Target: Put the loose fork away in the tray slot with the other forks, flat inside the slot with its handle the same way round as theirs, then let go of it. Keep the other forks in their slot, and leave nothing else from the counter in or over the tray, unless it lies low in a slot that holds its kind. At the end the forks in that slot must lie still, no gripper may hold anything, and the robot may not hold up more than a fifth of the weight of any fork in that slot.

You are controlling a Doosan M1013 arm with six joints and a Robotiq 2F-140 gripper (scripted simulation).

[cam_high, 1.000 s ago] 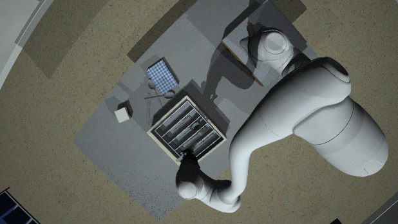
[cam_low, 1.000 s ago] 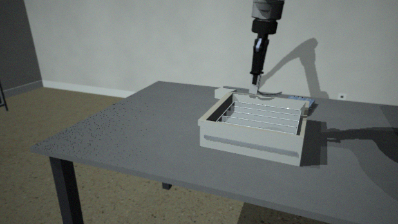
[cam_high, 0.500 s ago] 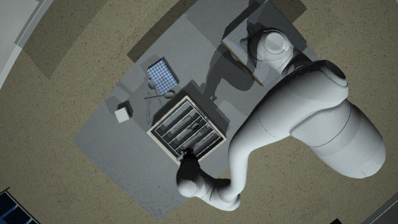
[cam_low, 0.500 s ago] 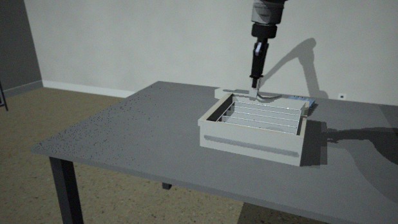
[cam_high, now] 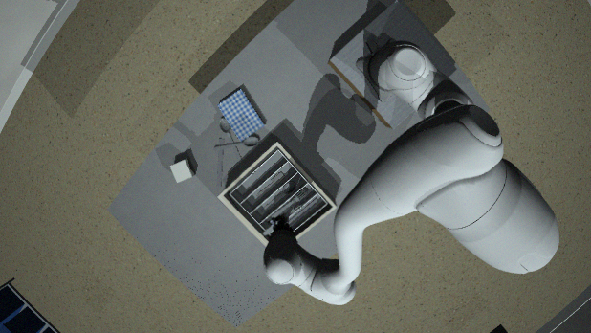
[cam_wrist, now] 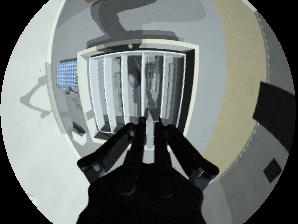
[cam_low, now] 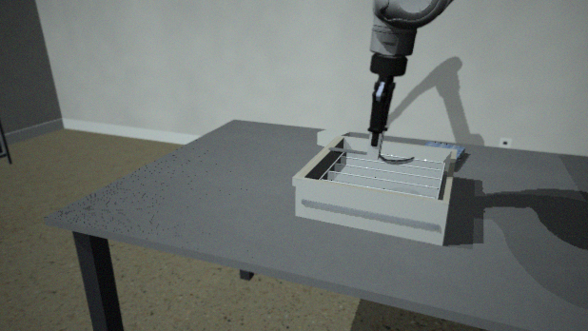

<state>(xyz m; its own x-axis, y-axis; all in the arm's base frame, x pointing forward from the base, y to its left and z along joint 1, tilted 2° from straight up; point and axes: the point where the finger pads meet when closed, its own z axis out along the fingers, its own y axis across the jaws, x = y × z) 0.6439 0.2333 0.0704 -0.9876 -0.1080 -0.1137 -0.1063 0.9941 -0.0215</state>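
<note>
The cutlery tray is 10 mm behind my hand, 60 mm to the right of it and 110 mm below it. Also, from my hand: white box (270 mm ahead, 390 mm to the right, 140 mm below); blue checked cloth (80 mm behind, 420 mm to the right, 150 mm below).
</note>
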